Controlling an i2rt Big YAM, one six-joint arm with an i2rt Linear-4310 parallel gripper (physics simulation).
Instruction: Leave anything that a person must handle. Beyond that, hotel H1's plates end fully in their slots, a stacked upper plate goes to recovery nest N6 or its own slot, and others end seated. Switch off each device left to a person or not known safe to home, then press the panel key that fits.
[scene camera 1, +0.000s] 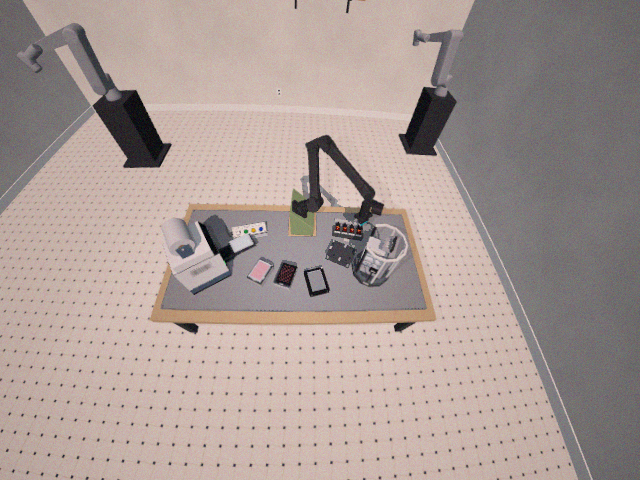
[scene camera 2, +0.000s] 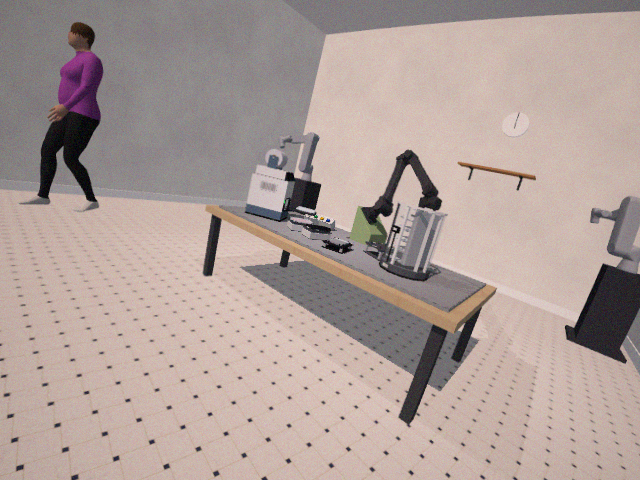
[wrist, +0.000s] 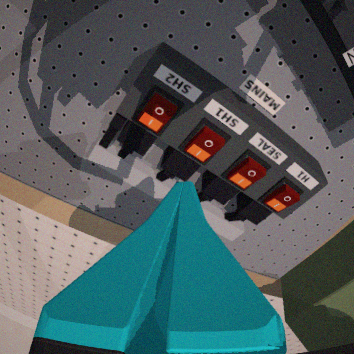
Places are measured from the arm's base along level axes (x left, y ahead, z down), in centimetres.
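Where they show: gripper, fingertip midpoint: (scene camera 1: 360, 225) (wrist: 185, 192); arm's base, origin of the base link: (scene camera 1: 299, 209) (scene camera 2: 368, 215).
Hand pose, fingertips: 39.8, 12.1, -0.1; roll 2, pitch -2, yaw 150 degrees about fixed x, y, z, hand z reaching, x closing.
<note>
Each offset is from my fingertips to the top centre of the thing, as dx, dy, dz.
My gripper (scene camera 1: 363, 222) (wrist: 185, 192) is shut and empty. Its teal fingertips are above the rear edge of the MAINS switch box {-4.7, -8.7, +12.3} (scene camera 1: 347, 229) (wrist: 183, 122), near the black plugs. The SH2 switch {+2.0, -4.0, +12.3} (wrist: 157, 111), SH1 switch {-2.9, -5.0, +12.3} (wrist: 207, 144), SEAL switch {-7.8, -5.9, +12.3} (wrist: 247, 172) and H1 switch {-12.7, -6.9, +12.3} (wrist: 282, 197) all show orange at the I end. The round hotel cage (scene camera 1: 380, 254) (scene camera 2: 419, 238) stands at the right. The key panel {-73.2, -4.7, +9.2} (scene camera 1: 249, 229) (scene camera 2: 321, 221) has coloured round keys. The white sealer {-97.8, +24.0, -28.0} (scene camera 1: 200, 266) (scene camera 2: 268, 193) stands at the left. Plate contents inside the hotel are too small to tell.
A pink-topped plate {-63.2, +26.5, +10.6} (scene camera 1: 260, 270), a dark red-patterned plate {-47.1, +28.9, +9.8} (scene camera 1: 285, 274) and a black frame {-28.9, +32.0, +13.3} (scene camera 1: 309, 282) lie along the front. A dark nest plate {-12.3, +13.2, +10.0} (scene camera 1: 340, 253) lies beside the hotel. A green block (scene camera 1: 301, 226) (scene camera 2: 366, 229) is by the arm base. A person (scene camera 2: 81, 87) stands far left.
</note>
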